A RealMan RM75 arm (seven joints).
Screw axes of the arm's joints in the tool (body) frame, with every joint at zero. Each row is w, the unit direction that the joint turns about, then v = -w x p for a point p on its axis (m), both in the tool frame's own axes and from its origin. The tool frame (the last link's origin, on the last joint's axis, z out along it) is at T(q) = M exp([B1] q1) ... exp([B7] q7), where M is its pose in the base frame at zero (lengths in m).
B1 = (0, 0, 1, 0, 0, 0)
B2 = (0, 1, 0, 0.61, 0, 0)
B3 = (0, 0, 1, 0, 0, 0)
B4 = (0, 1, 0, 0.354, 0, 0)
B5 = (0, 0, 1, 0, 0, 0)
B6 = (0, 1, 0, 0.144, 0, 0)
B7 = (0, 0, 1, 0, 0, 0)
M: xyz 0 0 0.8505 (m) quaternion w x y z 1 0 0 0
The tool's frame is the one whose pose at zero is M.
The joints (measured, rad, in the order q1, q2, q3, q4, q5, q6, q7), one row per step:
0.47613 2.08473 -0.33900 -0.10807 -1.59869 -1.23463 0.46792
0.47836 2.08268 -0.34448 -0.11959 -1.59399 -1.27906 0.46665
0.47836 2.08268 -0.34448 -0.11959 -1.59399 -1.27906 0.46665
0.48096 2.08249 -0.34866 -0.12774 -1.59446 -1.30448 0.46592
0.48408 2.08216 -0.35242 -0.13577 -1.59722 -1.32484 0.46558
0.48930 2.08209 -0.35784 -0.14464 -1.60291 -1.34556 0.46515
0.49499 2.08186 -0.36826 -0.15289 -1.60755 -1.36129 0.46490
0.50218 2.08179 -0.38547 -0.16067 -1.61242 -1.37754 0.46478
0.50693 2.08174 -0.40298 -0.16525 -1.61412 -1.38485 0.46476
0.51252 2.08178 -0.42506 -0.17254 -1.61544 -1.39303 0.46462
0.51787 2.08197 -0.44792 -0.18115 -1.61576 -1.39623 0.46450
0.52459 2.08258 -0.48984 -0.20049 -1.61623 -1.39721 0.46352
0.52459 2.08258 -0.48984 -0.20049 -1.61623 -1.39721 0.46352
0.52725 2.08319 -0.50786 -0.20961 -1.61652 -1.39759 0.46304
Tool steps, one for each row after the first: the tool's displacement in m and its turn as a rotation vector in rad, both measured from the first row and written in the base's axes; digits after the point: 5 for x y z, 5 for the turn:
-0.00589 0.00108 0.00510 0.01428 0.00963 0.04533
-0.00589 0.00108 0.00510 0.01428 0.00963 0.04533
-0.00997 0.00176 0.00742 0.01926 0.01301 0.07491
-0.01353 0.00255 0.00933 0.02161 0.01347 0.10115
-0.01799 0.00365 0.01072 0.02041 0.01185 0.13201
-0.02216 0.00477 0.01133 0.01485 0.00707 0.16081
-0.02729 0.00577 0.01089 0.00316 0.00087 0.19475
-0.03053 0.00624 0.00975 -0.00905 -0.00583 0.21649
-0.03434 0.00693 0.00862 -0.02311 -0.01552 0.24292
-0.03749 0.00793 0.00750 -0.03681 -0.02837 0.26544
-0.04177 0.00953 0.00583 -0.05993 -0.05723 0.30146
-0.04177 0.00953 0.00583 -0.05993 -0.05723 0.30146
-0.04366 0.01018 0.00509 -0.06950 -0.06992 0.31725

